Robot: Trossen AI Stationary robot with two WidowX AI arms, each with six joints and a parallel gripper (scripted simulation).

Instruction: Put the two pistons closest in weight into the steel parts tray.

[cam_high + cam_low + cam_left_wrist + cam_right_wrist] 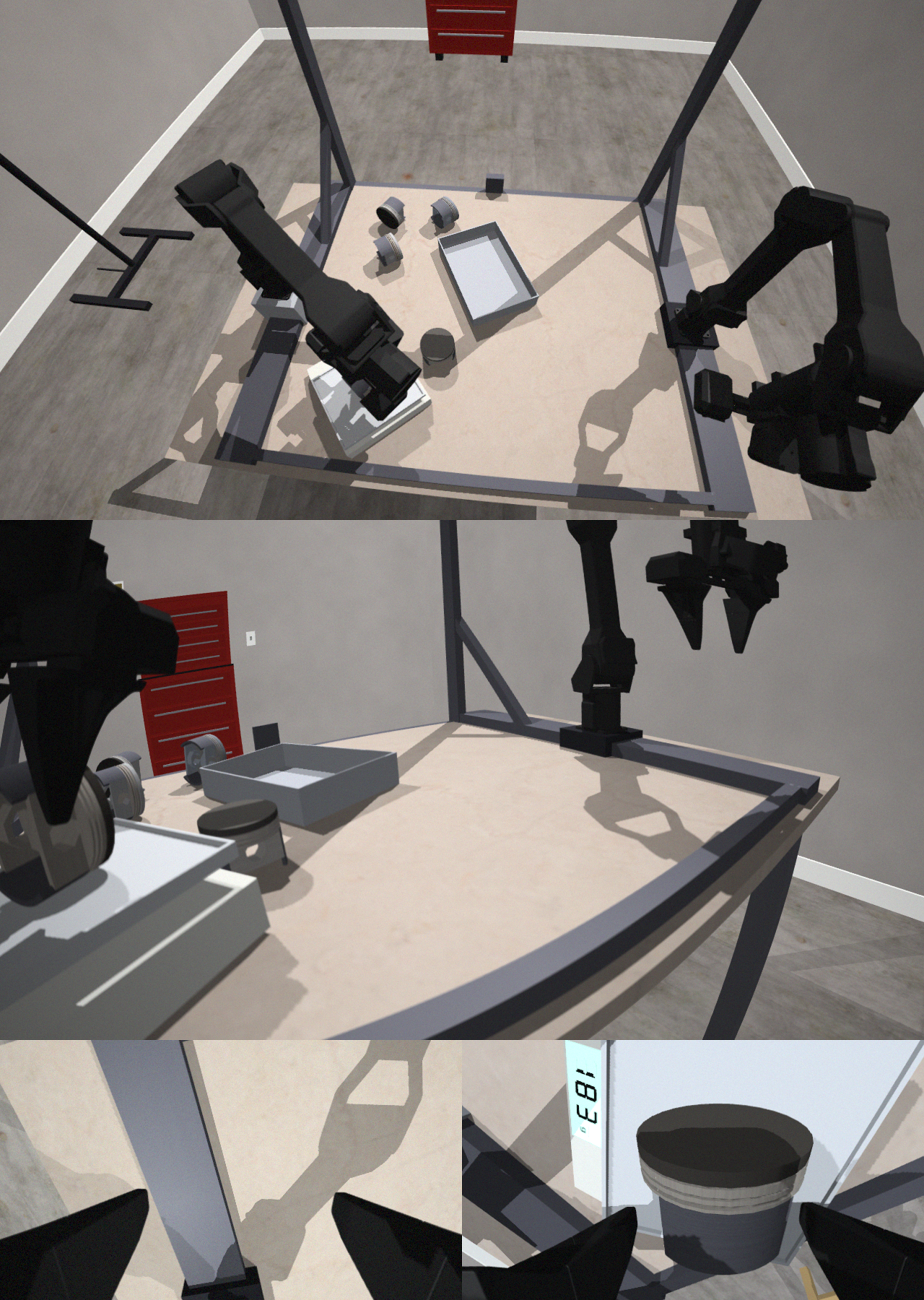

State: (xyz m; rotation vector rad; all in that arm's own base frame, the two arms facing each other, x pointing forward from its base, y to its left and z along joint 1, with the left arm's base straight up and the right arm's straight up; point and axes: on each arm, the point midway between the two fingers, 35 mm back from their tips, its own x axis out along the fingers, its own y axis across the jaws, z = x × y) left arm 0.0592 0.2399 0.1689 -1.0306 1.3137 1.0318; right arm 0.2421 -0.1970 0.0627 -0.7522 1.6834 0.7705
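Right now the scale pan is 9 cm below my right hand. The rest, counted from my right hand: scale: 11 cm below, 1 cm to the right, 1 cm behind; steel parts tray: 32 cm behind, 21 cm to the left, 13 cm below.
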